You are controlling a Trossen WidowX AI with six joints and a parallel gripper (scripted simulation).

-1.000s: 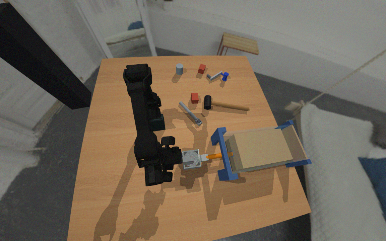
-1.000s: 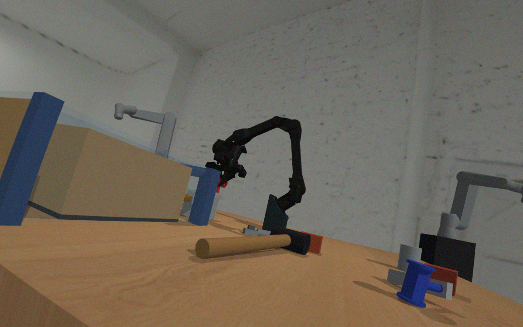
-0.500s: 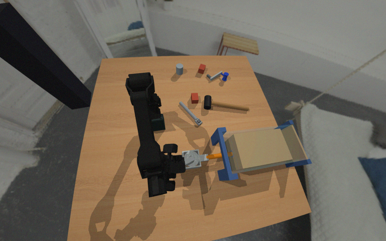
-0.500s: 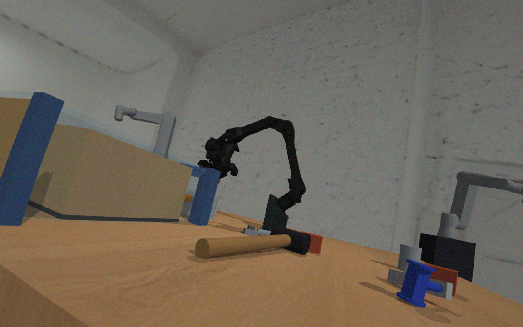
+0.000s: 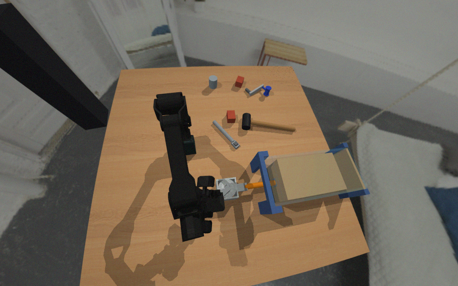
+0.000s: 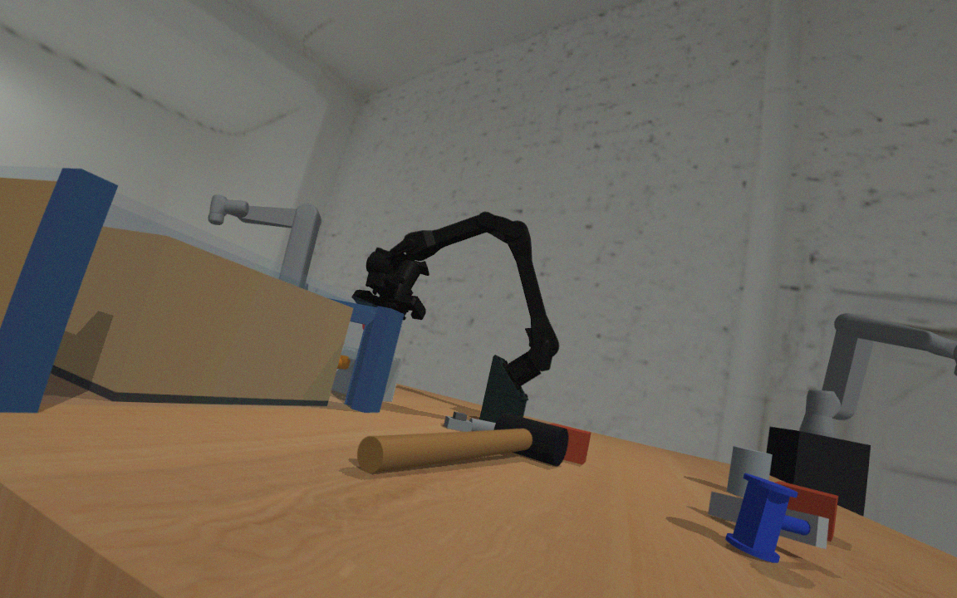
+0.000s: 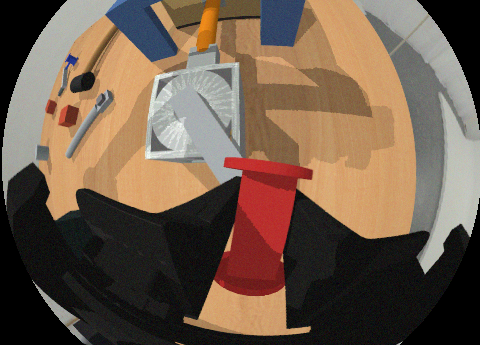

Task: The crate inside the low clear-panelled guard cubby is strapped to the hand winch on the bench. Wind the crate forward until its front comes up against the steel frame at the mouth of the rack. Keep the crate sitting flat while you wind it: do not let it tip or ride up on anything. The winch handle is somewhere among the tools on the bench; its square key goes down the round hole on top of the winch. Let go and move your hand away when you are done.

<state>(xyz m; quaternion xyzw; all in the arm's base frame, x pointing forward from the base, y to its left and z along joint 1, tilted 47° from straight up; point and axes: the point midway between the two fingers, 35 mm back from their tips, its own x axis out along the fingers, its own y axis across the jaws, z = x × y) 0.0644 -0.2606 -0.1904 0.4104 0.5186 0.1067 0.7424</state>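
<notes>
My gripper tip is now 23 cm short of the blue steel frame, 4 cm to the right of it and 2 cm above it. Also, from my gripper tip: winch: 10 cm below, 6 cm ahead, 5 cm to the left; then red-knobbed winch handle: 3 cm below, 2 cm to the left, 2 cm ahead; then red knob: 2 cm behind.
</notes>
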